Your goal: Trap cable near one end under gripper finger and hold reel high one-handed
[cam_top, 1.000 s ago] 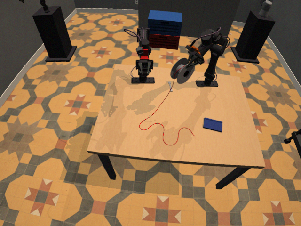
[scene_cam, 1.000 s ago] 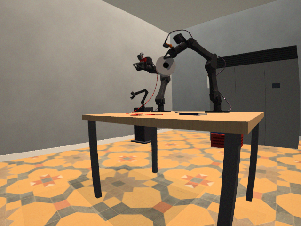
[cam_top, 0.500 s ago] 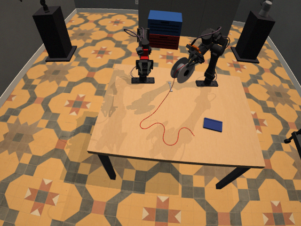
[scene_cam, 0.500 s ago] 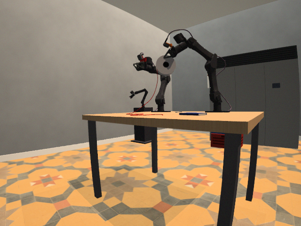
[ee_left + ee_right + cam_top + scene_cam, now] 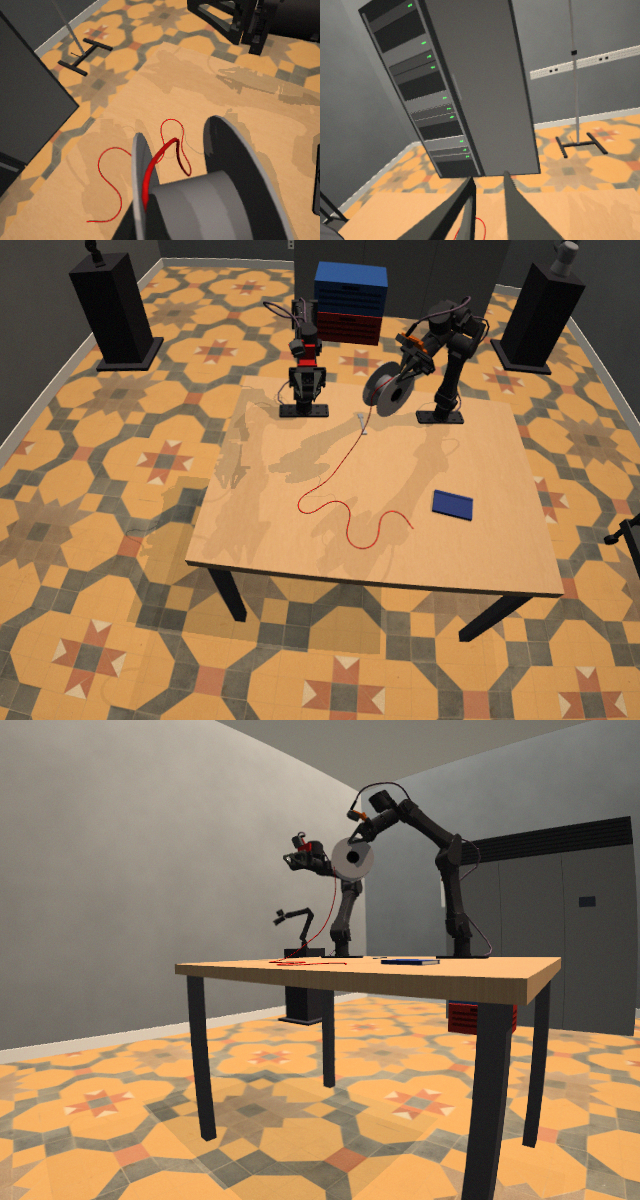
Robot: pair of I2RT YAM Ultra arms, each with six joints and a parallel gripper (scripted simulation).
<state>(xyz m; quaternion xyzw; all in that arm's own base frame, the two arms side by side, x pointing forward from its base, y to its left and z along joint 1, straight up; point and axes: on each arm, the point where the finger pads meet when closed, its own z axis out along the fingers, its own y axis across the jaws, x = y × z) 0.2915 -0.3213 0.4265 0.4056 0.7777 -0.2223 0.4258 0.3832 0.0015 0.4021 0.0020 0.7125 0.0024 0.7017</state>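
My left hand is 6 cm above the grey reel, 3 cm past it and 1 cm to the left of it. From my left hand the other things lie so: grey wrench 42 cm below, 25 cm behind, 3 cm to the right.
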